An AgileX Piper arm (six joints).
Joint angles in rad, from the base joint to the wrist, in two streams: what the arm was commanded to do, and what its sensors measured. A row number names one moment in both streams.
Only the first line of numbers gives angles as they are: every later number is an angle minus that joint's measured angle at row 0.
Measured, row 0:
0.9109 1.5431 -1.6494 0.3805 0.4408 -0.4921
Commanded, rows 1 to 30:
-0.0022 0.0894 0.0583 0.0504 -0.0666 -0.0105
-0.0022 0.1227 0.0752 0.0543 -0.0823 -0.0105
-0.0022 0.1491 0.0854 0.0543 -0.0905 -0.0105
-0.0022 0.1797 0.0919 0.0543 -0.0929 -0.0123
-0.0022 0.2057 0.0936 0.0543 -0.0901 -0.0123
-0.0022 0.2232 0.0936 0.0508 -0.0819 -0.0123
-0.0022 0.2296 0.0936 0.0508 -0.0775 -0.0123
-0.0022 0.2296 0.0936 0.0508 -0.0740 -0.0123
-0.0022 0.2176 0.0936 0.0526 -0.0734 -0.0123
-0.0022 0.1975 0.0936 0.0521 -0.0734 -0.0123
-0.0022 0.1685 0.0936 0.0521 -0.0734 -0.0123
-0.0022 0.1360 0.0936 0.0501 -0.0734 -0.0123
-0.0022 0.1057 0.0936 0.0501 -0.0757 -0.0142
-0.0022 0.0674 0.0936 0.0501 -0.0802 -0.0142
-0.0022 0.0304 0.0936 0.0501 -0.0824 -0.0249
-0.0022 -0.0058 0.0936 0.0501 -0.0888 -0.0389
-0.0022 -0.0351 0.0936 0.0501 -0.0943 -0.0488
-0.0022 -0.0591 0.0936 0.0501 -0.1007 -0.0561
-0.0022 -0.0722 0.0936 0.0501 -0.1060 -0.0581
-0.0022 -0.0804 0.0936 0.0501 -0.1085 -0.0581
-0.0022 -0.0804 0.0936 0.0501 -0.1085 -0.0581
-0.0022 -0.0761 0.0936 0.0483 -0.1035 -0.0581
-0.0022 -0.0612 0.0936 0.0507 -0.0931 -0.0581
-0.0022 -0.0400 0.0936 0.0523 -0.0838 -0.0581
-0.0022 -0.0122 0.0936 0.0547 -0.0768 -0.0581
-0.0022 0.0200 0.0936 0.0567 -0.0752 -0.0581
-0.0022 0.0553 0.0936 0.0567 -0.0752 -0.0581
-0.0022 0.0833 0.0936 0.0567 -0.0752 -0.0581
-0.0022 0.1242 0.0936 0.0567 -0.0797 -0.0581
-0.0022 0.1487 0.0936 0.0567 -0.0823 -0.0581
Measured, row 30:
0.0000 0.0490 0.0930 0.0505 -0.0572 -0.0520
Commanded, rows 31 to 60:
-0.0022 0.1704 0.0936 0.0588 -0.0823 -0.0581
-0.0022 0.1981 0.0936 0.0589 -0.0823 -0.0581
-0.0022 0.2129 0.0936 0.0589 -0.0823 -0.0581
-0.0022 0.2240 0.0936 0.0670 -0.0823 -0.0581
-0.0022 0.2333 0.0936 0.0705 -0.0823 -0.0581
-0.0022 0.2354 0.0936 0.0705 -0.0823 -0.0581
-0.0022 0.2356 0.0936 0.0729 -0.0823 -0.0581
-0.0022 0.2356 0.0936 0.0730 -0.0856 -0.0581
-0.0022 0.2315 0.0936 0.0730 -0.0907 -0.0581
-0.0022 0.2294 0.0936 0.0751 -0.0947 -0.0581
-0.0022 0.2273 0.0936 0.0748 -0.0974 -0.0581
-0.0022 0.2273 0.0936 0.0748 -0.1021 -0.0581
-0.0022 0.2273 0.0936 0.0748 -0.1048 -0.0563
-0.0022 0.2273 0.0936 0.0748 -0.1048 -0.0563
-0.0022 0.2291 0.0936 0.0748 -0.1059 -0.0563
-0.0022 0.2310 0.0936 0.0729 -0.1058 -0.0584
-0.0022 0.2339 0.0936 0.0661 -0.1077 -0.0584
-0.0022 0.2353 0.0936 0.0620 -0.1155 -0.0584
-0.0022 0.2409 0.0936 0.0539 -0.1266 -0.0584
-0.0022 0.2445 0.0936 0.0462 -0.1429 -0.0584
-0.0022 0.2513 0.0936 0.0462 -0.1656 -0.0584
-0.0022 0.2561 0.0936 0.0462 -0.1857 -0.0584
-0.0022 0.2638 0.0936 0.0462 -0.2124 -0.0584
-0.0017 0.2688 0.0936 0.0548 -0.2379 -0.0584
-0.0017 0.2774 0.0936 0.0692 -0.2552 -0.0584
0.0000 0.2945 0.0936 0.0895 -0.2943 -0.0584
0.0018 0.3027 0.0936 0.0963 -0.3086 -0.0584
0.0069 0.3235 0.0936 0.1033 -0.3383 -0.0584
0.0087 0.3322 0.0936 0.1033 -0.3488 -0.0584
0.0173 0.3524 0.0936 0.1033 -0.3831 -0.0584
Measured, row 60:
0.0000 0.3209 0.1037 0.0884 -0.2665 -0.0540
